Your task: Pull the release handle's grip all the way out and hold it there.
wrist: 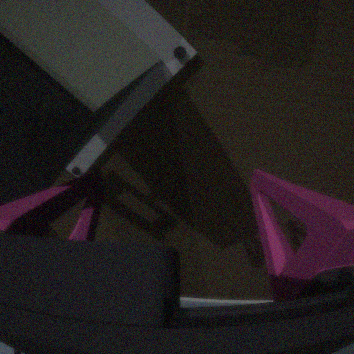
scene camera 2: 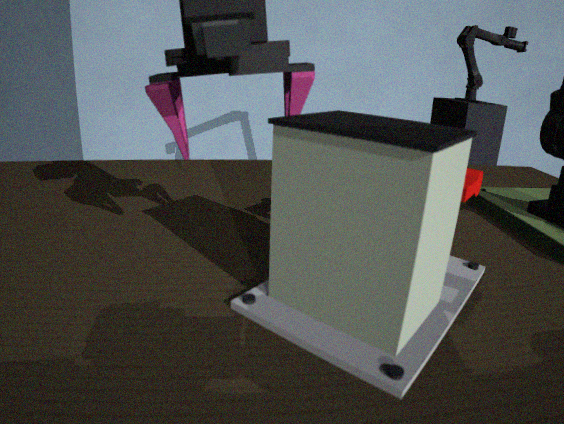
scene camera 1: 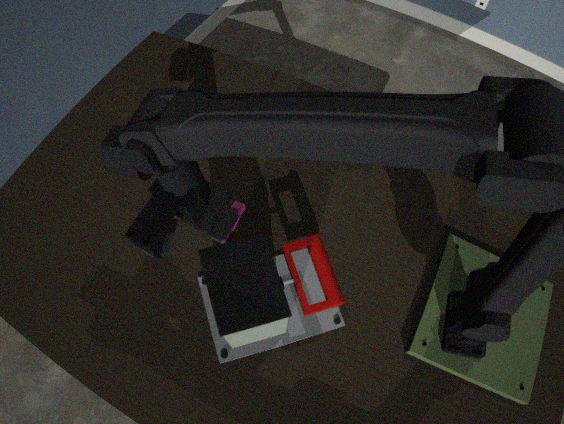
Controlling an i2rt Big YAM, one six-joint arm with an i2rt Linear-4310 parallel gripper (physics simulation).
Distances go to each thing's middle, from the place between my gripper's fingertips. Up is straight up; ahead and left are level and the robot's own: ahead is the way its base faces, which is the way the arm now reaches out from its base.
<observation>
I see my gripper 17 cm past the red release handle grip (scene camera 1: 334, 298), 4 cm to the right of it and 2 cm above it. From my hand the other things lie so: grey base plate (scene camera 2: 394, 375) 13 cm behind, 6 cm to the left, 12 cm below.
</observation>
